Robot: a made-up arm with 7 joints.
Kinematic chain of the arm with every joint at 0, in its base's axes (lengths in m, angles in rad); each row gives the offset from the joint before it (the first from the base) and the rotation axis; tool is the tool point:
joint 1: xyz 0 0 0.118 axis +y
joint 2: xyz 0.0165 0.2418 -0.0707 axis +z
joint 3: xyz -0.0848 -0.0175 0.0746 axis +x
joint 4: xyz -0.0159 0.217 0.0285 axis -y
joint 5: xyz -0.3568 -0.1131 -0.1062 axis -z
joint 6: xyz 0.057 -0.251 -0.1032 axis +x
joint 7: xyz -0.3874 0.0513 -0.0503 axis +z
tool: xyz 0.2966 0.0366 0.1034
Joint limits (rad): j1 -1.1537..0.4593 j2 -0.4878..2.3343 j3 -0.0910..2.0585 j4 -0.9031..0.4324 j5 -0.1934..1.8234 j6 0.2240..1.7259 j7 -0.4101..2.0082
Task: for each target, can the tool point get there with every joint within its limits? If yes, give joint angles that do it. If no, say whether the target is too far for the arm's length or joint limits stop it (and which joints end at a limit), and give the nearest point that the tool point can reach.
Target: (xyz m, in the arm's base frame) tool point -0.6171 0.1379 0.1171
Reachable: yes | joints -0.1921 -0.1116 1.4723 -0.4193 1.2214 0.5867 0.2206
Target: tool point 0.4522 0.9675 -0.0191
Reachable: no: joint limits stop it (at a limit: joint 1, joint 2, joint 3, joint 4, joint 6, joint 7) | nearest point 0.2046 0.9176 -0.0513 | short by 0.255 m
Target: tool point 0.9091 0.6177 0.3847
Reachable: no: joint limits stop it (at a limit: joint 2, joint 3, joint 4, joint 6) | nearest point 0.8841 0.5163 0.3774 | short by 0.105 m
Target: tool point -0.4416 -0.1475 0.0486
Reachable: yes | joints -0.8416 0.4369 1.0484 -0.7390 0.5704 0.3614 0.6744
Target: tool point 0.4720 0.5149 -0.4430
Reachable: no: joint limits stop it (at a limit: joint 1, joint 2, joint 4, joint 5) | nearest point 0.5103 0.3953 -0.4300 | short by 0.126 m
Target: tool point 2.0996 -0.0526 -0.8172
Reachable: no: too far | nearest point 0.9944 0.0892 -0.3244 | short by 1.218 m
